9 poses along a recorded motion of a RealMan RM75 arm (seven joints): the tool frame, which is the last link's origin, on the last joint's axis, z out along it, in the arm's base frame.
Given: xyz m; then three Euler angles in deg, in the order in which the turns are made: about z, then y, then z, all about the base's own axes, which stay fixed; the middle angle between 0 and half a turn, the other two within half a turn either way.
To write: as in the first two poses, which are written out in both.
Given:
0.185, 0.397, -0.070, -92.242, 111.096, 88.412
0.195, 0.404, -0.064, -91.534, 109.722, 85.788
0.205, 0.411, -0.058, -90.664, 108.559, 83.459
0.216, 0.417, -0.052, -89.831, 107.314, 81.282
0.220, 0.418, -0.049, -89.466, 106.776, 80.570
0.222, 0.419, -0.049, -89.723, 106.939, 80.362
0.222, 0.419, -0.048, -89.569, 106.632, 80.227
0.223, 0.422, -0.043, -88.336, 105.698, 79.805
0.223, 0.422, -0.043, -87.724, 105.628, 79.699
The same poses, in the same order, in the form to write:
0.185, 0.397, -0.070, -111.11, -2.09, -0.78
0.195, 0.404, -0.064, -109.73, -1.44, -3.69
0.205, 0.411, -0.058, -108.56, -0.63, -6.33
0.216, 0.417, -0.052, -107.31, 0.16, -8.77
0.220, 0.418, -0.049, -106.78, 0.51, -9.58
0.222, 0.419, -0.049, -106.94, 0.26, -9.72
0.222, 0.419, -0.048, -106.63, 0.41, -9.90
0.223, 0.422, -0.043, -105.70, 1.60, -10.65
0.223, 0.422, -0.043, -105.64, 2.19, -10.91

